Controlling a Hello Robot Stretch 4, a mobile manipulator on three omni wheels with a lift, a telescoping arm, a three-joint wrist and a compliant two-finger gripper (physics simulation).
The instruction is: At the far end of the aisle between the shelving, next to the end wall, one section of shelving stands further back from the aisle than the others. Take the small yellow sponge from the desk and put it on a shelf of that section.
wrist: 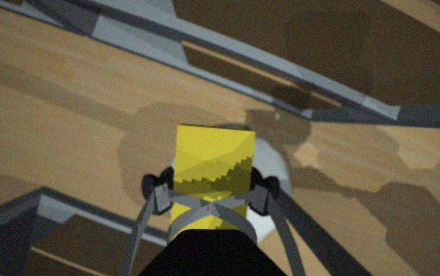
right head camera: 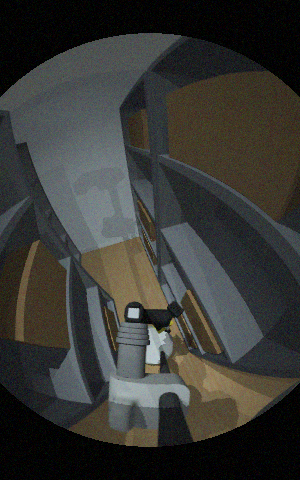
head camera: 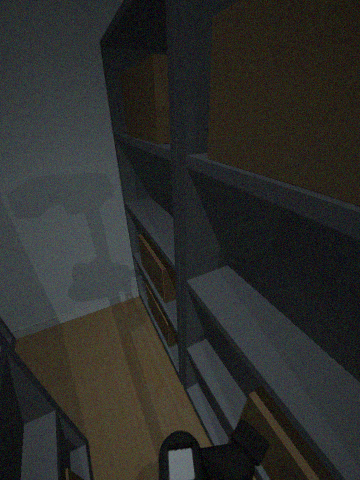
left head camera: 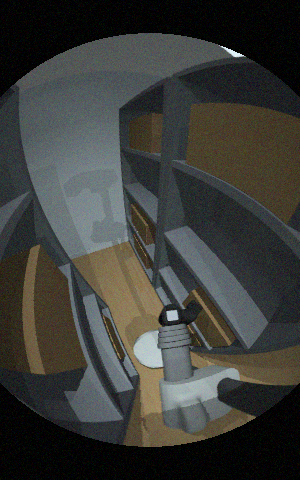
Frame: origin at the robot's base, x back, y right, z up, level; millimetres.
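Seen in the pictures: gripper, between the fingertips: (wrist: pixel 210 182); robot's base, origin of its link: (right head camera: pixel 152 344) (left head camera: pixel 153 347).
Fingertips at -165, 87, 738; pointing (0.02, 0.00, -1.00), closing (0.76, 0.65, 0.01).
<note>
Pixels of each thing's top centre, then the offset from my fingertips to it, as dx, dy, dz. "pt": a spot on its surface instead. Level surfaces: height alone.
- small yellow sponge, centre of its top: (wrist: pixel 211 189) (right head camera: pixel 162 324) -2, +2, +37
- shelf section, a spot on its surface: (head camera: pixel 150 217) pt -1130, -159, +226
- far section, a spot on its surface: (right head camera: pixel 40 205) pt -353, -590, +598
- bare shelf board, height of its surface: dz +226
- large brown box, a spot on its surface: (head camera: pixel 285 100) pt -287, +108, +802
The small yellow sponge (wrist: pixel 215 150) (right head camera: pixel 171 323) is held between the fingertips of my gripper (wrist: pixel 210 182), over the aisle; the gripper is shut on it. The sponge does not show in the head camera or left head views. At the far end on the right, a shelf section (head camera: pixel 150 217) (left head camera: pixel 142 194) meets the end wall (head camera: pixel 60 125) (left head camera: pixel 90 150) (right head camera: pixel 70 150); its front looks in line with the nearer right section. On the left, a far section (right head camera: pixel 40 205) by the end wall is partly hidden behind the nearer left section and seems to stand further back. The desk does not show.
The nearer right section has a bare shelf board (head camera: pixel 300 340) (left head camera: pixel 215 280) (right head camera: pixel 205 280) and a large brown box (head camera: pixel 285 100) above it. The nearer left section holds brown boxes, one of them large (left head camera: pixel 45 310) (right head camera: pixel 42 295). A white disc (left head camera: pixel 147 350) (wrist: pixel 275 165) is below the gripper.
</note>
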